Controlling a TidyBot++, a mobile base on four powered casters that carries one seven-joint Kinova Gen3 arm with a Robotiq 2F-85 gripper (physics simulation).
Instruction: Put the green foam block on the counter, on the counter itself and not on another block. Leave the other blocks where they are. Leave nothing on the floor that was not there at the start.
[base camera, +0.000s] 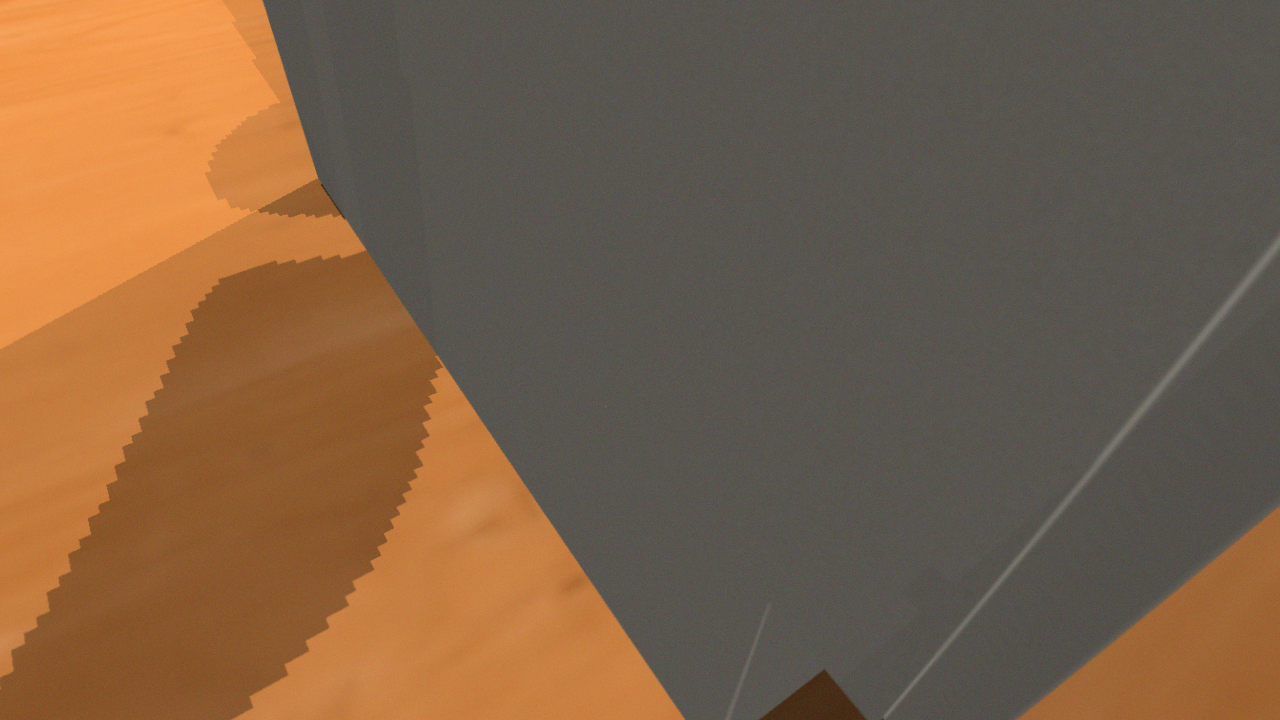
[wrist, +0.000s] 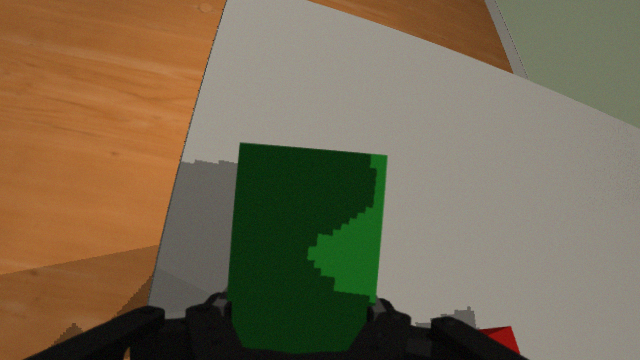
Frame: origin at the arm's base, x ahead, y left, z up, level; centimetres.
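Seen in the pictures: gripper, fingertip midpoint: (wrist: 300, 306).
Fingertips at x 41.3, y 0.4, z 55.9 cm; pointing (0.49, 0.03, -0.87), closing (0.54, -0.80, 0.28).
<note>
Pixels of each thing's top centre, then the offset from my fingertips to it. "spot": a spot on its surface instead. Level surfaces: height alone.
- green foam block, middle of its top: (wrist: 343, 217) dx +1.6, dy +1.6, dz +6.6 cm
- pale grey counter top, its level: dz -4.5 cm
- red block, surface spot: (wrist: 502, 337) spot: dx +6.1, dy -11.5, dz +0.0 cm
- wooden floor, its level: dz -95.5 cm
- small brown corner, surface spot: (base camera: 819, 698) spot: dx -19.1, dy -10.2, dz -95.5 cm
The green foam block (wrist: 300, 225) is between the fingers of my gripper (wrist: 300, 306) in the wrist view. The gripper is shut on it. Behind the block in this view is the pale grey counter top (wrist: 475, 175), with a shadow on it to the left of the block. The gap between the block's underside and the counter cannot be seen. A red block (wrist: 502, 337) shows in part at the bottom right, partly hidden by the right finger. The gripper and the green block do not show in the base camera view.
The wooden floor (wrist: 100, 125) (base camera: 537, 582) lies beyond the counter's left edge. A grey-green surface with a pale edge (wrist: 585, 45) shows at the top right. A large dark grey body (base camera: 760, 313) fills most of the base camera view, with a small brown corner (base camera: 819, 698) below.
</note>
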